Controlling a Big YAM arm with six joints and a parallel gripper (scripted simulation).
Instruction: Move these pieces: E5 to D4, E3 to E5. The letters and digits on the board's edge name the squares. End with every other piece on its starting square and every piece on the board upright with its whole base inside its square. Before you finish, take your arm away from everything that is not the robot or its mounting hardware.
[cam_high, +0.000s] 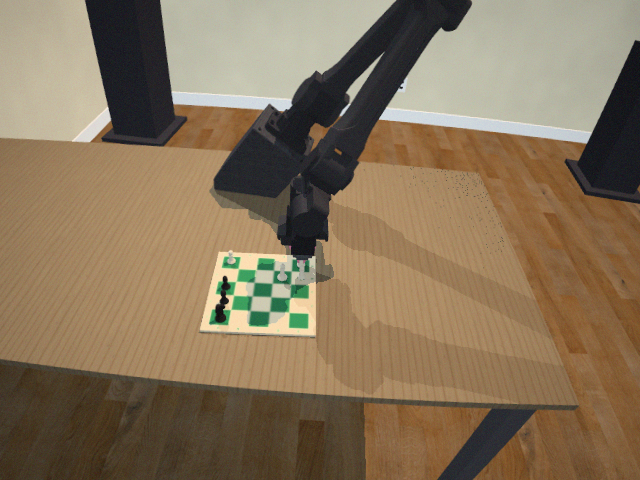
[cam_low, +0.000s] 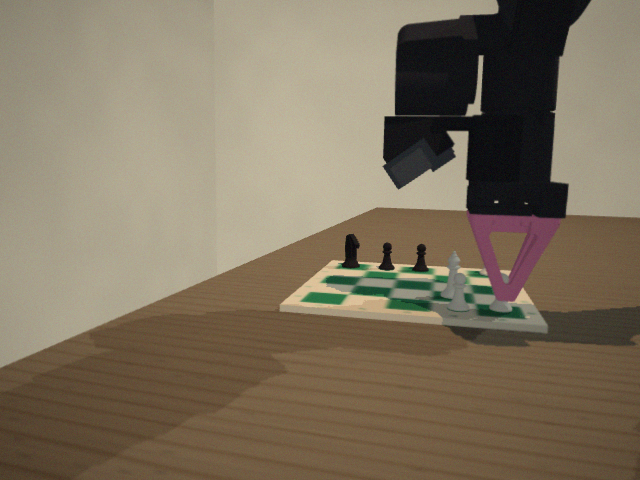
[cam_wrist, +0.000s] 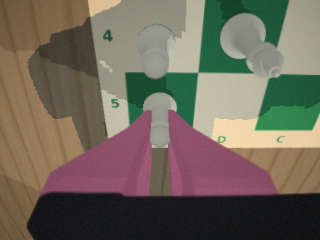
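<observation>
Now: the white bishop 50 mm ahead of my hand and 30 mm to the right of it. From my hand the other things lie so: black knight (180 mm ahead, 130 mm to the right); cream chessboard (90 mm ahead, 60 mm to the right, 20 mm below).
</observation>
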